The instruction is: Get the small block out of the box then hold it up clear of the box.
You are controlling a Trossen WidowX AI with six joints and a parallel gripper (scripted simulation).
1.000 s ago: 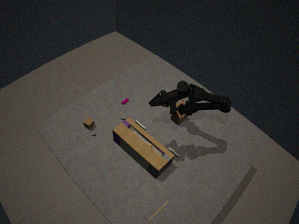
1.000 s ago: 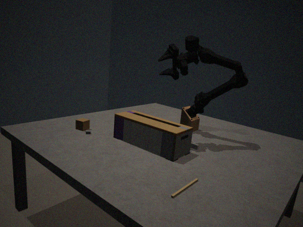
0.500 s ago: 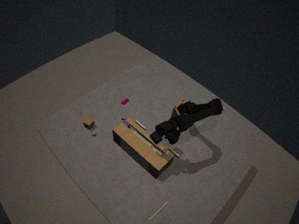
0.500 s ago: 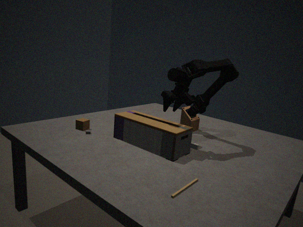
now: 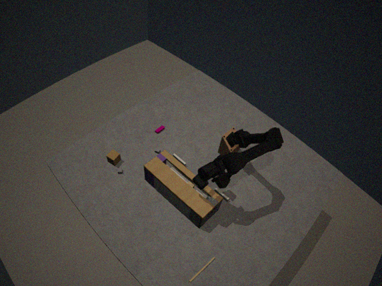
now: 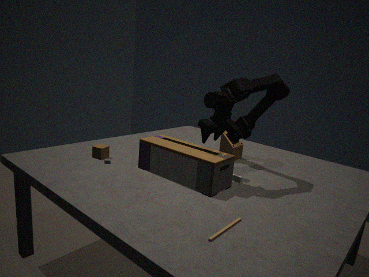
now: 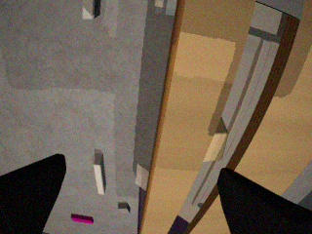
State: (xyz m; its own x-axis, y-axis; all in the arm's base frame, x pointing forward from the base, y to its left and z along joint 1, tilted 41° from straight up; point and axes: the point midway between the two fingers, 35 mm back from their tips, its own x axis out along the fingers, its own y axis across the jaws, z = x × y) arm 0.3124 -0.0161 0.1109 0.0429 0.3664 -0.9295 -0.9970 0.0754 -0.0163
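Right now the long box is 4 cm ahead of my gripper tip, 6 cm to the right of it and 9 cm below it. The rest, counted from my gripper tip: magenta piece: 16 cm behind, 44 cm to the right, 15 cm below; then thin wooden stick: 31 cm ahead, 27 cm to the left, 15 cm below; then brown cube: 17 cm ahead, 47 cm to the right, 13 cm below.
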